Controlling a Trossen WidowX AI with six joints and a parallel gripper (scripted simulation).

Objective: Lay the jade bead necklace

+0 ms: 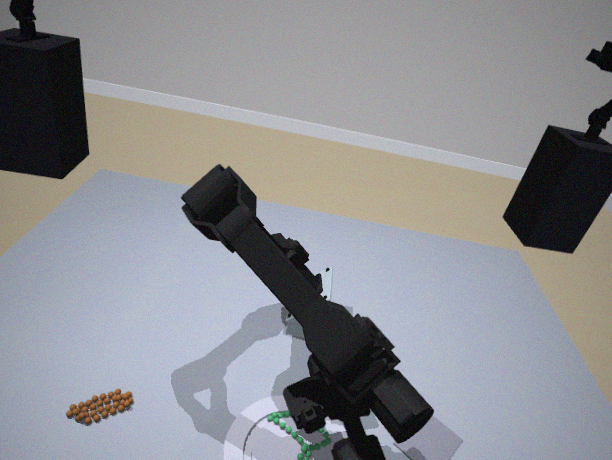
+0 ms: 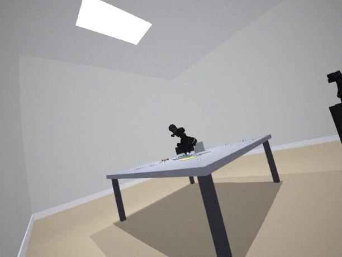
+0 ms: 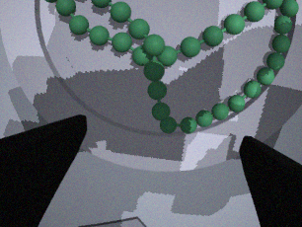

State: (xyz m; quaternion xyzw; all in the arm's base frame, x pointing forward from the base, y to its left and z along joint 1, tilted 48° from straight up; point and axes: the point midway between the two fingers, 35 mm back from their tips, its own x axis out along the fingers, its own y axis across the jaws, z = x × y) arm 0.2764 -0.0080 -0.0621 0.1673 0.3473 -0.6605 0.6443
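Right now my gripper tip is 6 cm to the left of the round bead board, 2 cm short of it and 1 cm above it. Round my gripper tip: yellow strip (22 cm ahead, 16 cm to the left, 2 cm below); flat grey square (17 cm to the left, 2 cm below, 2 cm behind).
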